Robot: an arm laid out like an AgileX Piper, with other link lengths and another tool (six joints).
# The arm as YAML. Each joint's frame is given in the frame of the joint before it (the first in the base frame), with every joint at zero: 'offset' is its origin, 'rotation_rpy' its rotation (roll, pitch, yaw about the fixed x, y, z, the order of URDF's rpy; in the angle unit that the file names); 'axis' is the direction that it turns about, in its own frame. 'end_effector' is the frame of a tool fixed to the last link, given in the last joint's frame.
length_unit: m
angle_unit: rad
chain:
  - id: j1
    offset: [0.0, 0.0, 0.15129]
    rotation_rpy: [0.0, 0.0, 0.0]
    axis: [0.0, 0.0, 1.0]
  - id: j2
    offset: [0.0, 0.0, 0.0]
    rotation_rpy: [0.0, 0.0, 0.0]
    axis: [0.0, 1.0, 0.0]
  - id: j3
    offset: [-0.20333, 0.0, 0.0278]
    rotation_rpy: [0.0, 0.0, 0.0]
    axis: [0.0, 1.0, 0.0]
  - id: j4
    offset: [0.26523, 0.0, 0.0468]
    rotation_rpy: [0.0, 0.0, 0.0]
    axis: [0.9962, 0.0, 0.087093]
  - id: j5
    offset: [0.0, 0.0, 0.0]
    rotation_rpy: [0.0, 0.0, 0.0]
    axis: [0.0, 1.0, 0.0]
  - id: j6
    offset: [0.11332, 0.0, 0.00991]
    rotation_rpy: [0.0, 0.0, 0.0]
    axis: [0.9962, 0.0, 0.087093]
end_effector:
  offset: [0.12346, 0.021, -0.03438]
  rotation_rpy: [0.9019, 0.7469, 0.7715]
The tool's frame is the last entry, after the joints.
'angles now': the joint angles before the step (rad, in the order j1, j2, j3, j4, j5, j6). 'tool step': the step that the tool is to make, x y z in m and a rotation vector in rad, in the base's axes. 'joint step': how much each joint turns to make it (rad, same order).
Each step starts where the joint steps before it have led.
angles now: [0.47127, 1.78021, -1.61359, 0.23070, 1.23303, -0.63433]
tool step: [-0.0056, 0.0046, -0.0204, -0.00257, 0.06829, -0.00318]
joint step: [-0.00017, 0.06206, 0.00012, 0.02894, -0.00011, -0.00022]
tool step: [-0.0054, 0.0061, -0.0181, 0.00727, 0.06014, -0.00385]
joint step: [0.00003, 0.05753, -0.00038, 0.03525, -0.00608, -0.00392]
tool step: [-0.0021, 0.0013, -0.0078, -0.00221, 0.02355, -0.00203]
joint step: [0.00019, 0.02445, -0.00066, 0.00907, -0.00182, -0.00021]
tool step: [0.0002, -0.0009, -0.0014, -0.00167, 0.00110, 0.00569]
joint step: [-0.00154, 0.00364, 0.00018, 0.00000, 0.00006, -0.00759]
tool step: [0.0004, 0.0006, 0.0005, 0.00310, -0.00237, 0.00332]
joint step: [0.00007, -0.00022, -0.00143, 0.00234, -0.00072, -0.00419]
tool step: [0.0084, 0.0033, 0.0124, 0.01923, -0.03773, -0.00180]
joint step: [-0.00248, -0.01242, -0.03154, 0.00004, 0.00174, -0.00018]
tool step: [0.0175, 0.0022, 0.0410, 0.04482, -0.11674, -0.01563]
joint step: [-0.00832, -0.07592, -0.05147, -0.01441, 0.00024, 0.00973]
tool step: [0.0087, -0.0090, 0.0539, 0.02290, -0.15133, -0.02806]
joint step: [-0.00050, -0.13688, -0.01829, -0.05708, 0.00211, 0.02964]
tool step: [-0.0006, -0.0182, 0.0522, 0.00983, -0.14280, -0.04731]
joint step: [-0.00164, -0.14703, -0.00316, -0.07482, 0.01040, 0.04043]
